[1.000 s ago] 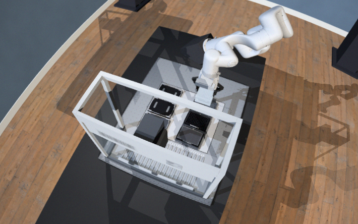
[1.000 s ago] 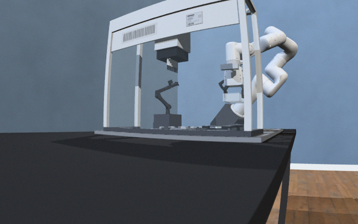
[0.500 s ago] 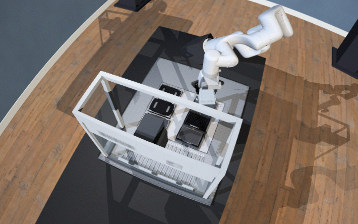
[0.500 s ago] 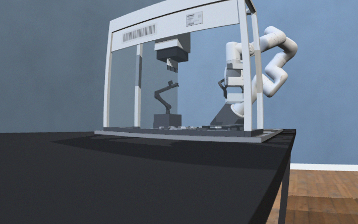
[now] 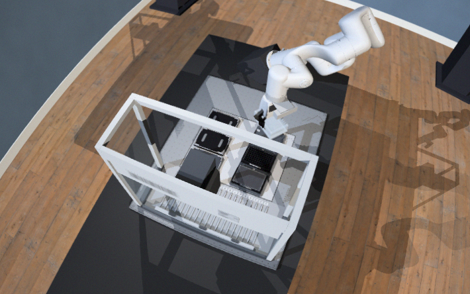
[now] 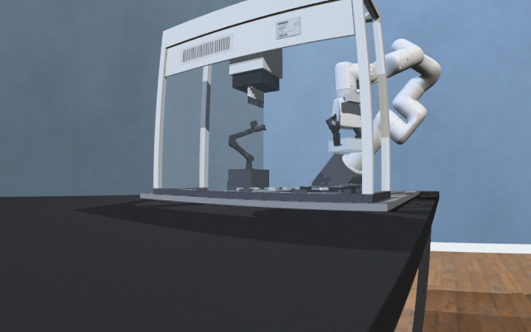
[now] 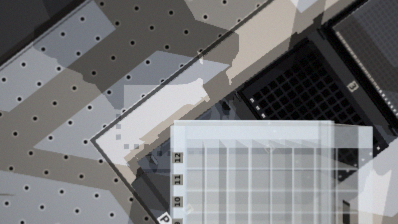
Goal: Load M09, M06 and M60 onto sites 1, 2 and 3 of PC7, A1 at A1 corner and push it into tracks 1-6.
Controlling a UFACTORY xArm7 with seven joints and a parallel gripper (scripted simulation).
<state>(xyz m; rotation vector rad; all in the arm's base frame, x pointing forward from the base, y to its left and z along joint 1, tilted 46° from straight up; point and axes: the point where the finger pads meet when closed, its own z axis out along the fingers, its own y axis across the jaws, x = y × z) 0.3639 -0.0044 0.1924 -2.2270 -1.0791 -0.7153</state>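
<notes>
Right now the white deep-well block M09 is 1 cm below my hand. The rest, counted from my hand: corner post (47 cm ahead, 23 cm to the left, 8 cm above); then dark plate carrier PC7 (10 cm ahead, 1 cm to the left, 15 cm below).
</notes>
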